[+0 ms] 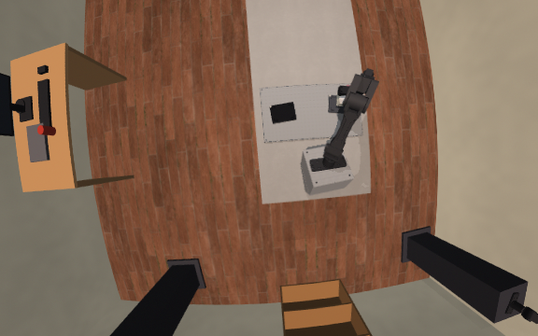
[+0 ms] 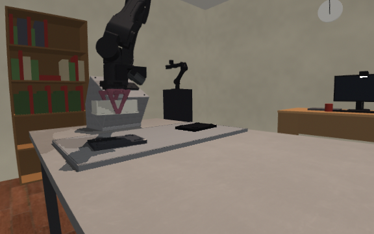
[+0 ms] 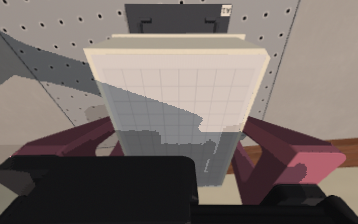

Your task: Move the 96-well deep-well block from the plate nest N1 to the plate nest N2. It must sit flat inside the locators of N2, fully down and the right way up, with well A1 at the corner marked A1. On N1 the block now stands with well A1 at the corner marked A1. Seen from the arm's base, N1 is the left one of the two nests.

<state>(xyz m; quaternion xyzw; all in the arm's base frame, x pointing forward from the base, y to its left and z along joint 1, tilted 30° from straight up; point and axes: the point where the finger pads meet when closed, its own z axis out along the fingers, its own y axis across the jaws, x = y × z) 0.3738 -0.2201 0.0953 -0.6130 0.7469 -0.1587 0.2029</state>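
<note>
The white 96-well deep-well block is 10 mm above my hand. The rest, counted from my hand: black nest N2 (100 mm below); then black nest N1 (410 mm to the left, 100 mm below, 10 mm behind).
</note>
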